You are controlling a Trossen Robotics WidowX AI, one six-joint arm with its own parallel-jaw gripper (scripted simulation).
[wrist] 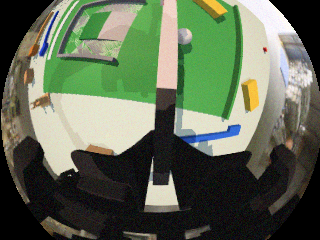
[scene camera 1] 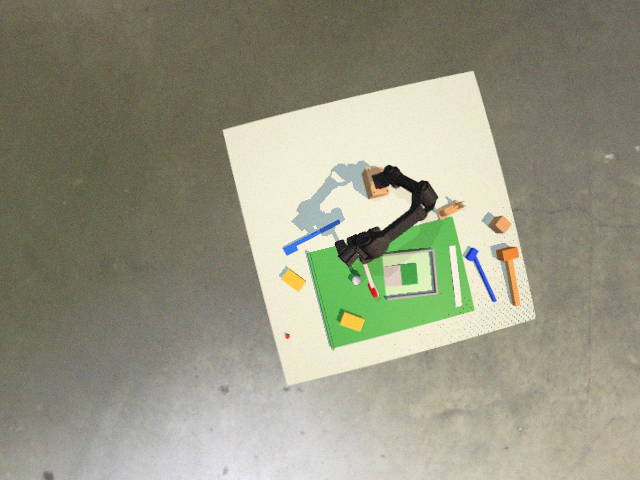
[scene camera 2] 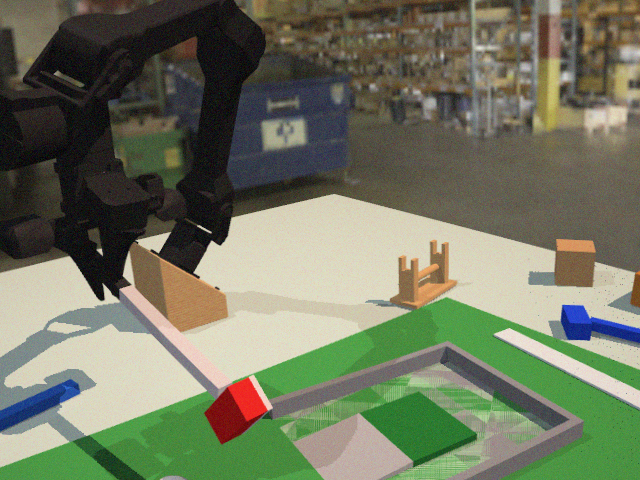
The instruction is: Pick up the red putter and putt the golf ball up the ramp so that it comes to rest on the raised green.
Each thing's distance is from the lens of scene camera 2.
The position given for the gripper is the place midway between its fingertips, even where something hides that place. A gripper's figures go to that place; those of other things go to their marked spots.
gripper [scene camera 2: 108,297]: 68 cm
cube [scene camera 2: 574,265]: 106 cm
wooden rack [scene camera 2: 412,294]: 95 cm
